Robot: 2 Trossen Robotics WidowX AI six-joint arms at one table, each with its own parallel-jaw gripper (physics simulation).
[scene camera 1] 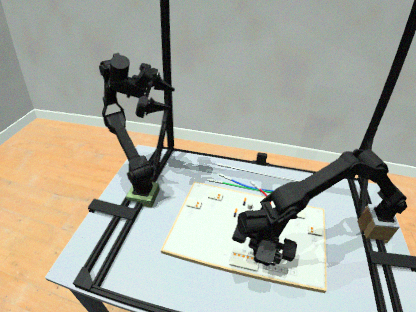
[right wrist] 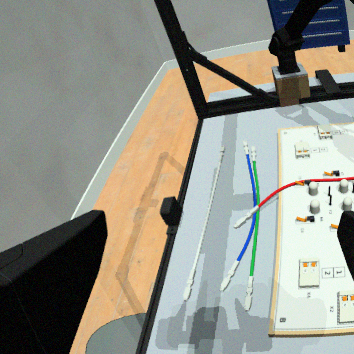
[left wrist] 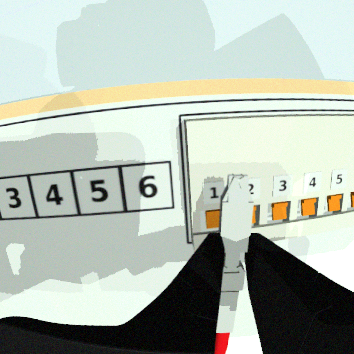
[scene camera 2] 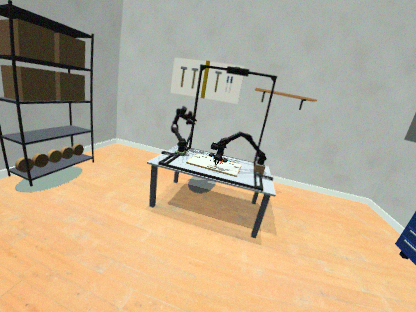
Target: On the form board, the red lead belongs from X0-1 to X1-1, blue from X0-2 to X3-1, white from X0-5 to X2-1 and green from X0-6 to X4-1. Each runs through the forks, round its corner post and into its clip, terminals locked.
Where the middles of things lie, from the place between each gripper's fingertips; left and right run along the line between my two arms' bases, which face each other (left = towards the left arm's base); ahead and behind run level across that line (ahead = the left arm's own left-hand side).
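Form board (scene camera 1: 204, 236): 120 mm behind my left hand, 20 mm to the right of it, 30 mm below it.
My right hand: 180 mm short of the form board, 320 mm to the right of it and 370 mm above it.
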